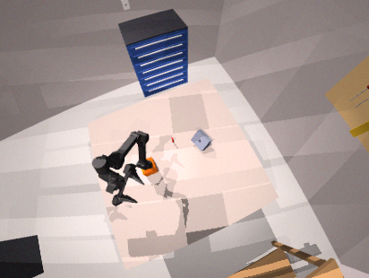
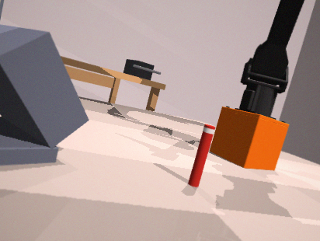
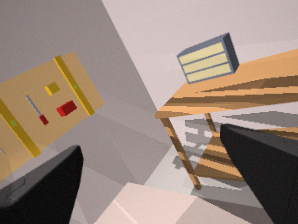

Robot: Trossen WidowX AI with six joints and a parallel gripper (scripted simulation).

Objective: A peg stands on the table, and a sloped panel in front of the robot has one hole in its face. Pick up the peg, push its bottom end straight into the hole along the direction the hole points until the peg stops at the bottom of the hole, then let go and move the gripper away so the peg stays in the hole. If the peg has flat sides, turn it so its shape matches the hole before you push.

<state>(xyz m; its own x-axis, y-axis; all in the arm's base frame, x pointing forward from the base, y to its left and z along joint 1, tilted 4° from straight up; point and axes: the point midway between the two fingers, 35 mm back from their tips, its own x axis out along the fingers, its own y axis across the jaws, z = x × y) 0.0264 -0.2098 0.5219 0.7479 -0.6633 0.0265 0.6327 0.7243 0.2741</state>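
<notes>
The red round peg is 20 cm ahead of my gripper tip, 42 cm to the left of it and 56 cm below it. Round my gripper tip: sloped panel (42 cm ahead, 34 cm to the left, 54 cm below).
</notes>
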